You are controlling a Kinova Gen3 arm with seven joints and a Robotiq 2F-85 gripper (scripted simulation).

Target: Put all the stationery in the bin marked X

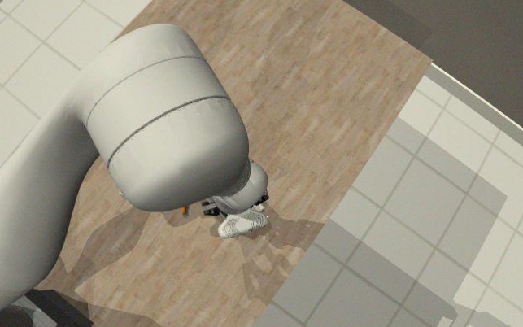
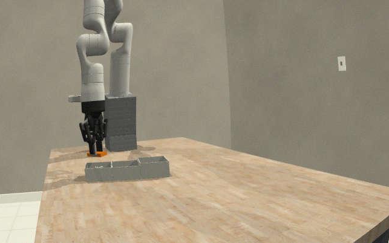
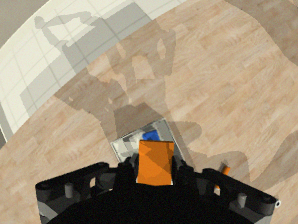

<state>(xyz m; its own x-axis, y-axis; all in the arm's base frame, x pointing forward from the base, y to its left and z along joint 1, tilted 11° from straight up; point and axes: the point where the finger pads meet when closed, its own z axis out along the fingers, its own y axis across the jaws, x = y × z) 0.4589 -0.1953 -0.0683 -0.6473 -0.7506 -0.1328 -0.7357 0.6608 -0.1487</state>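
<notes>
Now: the flat orange block 2 cm below my hand. Also, from my hand: orange stick: 6 cm behind, 11 cm to the left, 8 cm below; blue flat thing: 1 cm to the left, 7 cm below; black ring-like part: 12 cm behind, 26 cm to the left, 8 cm below.
</notes>
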